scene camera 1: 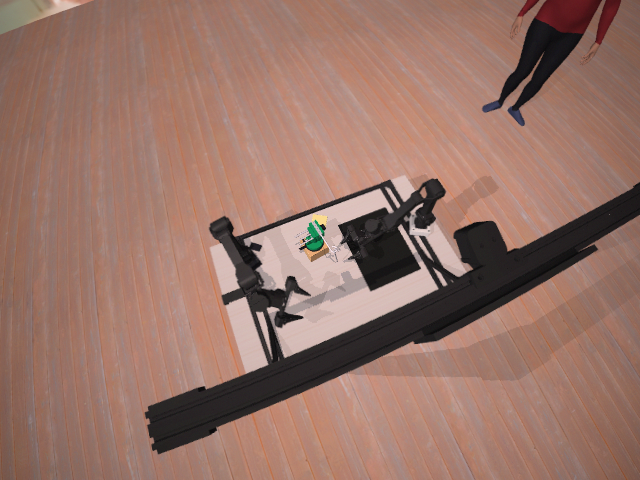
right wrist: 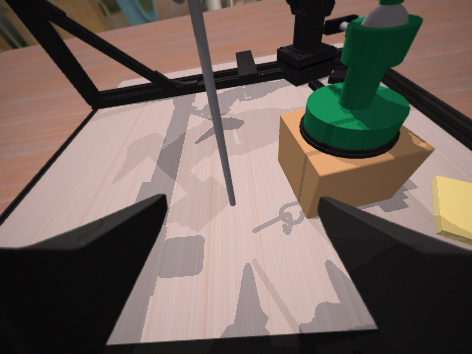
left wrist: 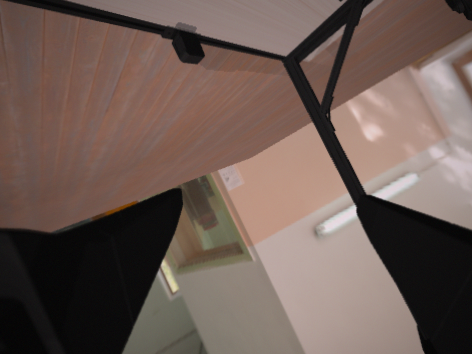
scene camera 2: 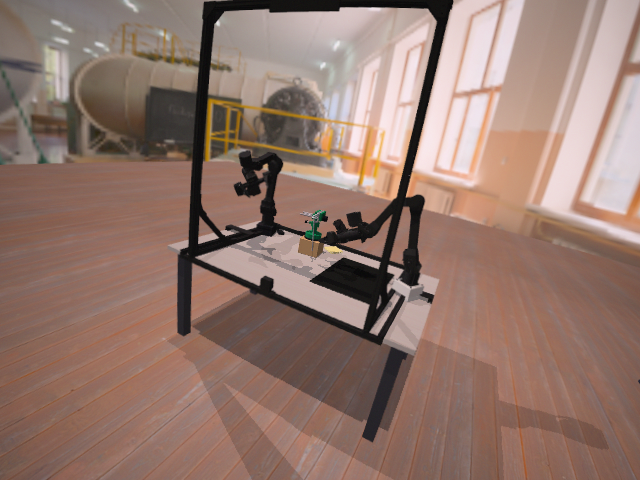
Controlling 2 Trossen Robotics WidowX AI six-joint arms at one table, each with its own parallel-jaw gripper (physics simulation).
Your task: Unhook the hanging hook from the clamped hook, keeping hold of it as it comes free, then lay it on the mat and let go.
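Seen in the pictures: left gripper, fingertip midpoint: [scene camera 1: 307, 306] [left wrist: 268, 199] [scene camera 2: 259, 193]; right gripper, fingertip midpoint: [scene camera 1: 344, 251] [right wrist: 243, 202] [scene camera 2: 322, 240]; left arm's base, link origin: [scene camera 1: 246, 259] [right wrist: 305, 47] [scene camera 2: 267, 223]; right arm's base, link origin: [scene camera 1: 420, 223] [scene camera 2: 409, 282].
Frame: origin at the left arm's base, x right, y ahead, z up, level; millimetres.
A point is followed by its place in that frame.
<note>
The hanging hook [scene camera 1: 334, 253] @(z 129, x 301, y 324 mm) [scene camera 2: 312, 249] @(z 14, x 313, y 340 mm) hangs from the clamped hook [scene camera 1: 325, 239] @(z 178, x 235, y 321 mm); in the right wrist view its straight grey shank [right wrist: 215, 110] @(z 102, x 304, y 332 mm) slants down, its top cut off. The green vise [scene camera 1: 314, 243] @(z 56, x 179, y 305 mm) [scene camera 2: 313, 235] [right wrist: 360, 112] @(z 55, x 173, y 330 mm) holds the clamped hook. The black mat [scene camera 1: 395, 266] @(z -55, x 517, y 565 mm) [scene camera 2: 341, 279] @(z -55, x 440, y 514 mm) lies beside them. My right gripper [scene camera 1: 343, 252] @(z 70, x 309, y 382 mm) [right wrist: 243, 202] @(z 70, x 309, y 382 mm) is open and empty, over the mat's vise-side edge; the shank shows beyond its fingertips, apart from them. My left gripper [scene camera 1: 305, 306] @(z 268, x 428, y 68 mm) [left wrist: 268, 199] @(z 268, x 428, y 68 mm) is open and empty, away from the hooks.
The vise stands on a wooden block [scene camera 1: 316, 254] @(z 11, x 216, y 285 mm) [scene camera 2: 310, 246] @(z -6, x 221, y 316 mm) [right wrist: 360, 175] @(z 11, x 187, y 366 mm). A yellow pad [scene camera 1: 320, 220] @(z -50, x 60, y 444 mm) [scene camera 2: 332, 250] @(z -49, x 88, y 429 mm) [right wrist: 455, 210] @(z -49, x 85, y 418 mm) lies beside the block. A black frame [scene camera 2: 196, 129] @(z 508, x 567, y -182 mm) rises around the table, with a beam [scene camera 1: 320, 364] @(z 980, x 605, y -5 mm) crossing above its near side in scene camera 1.
</note>
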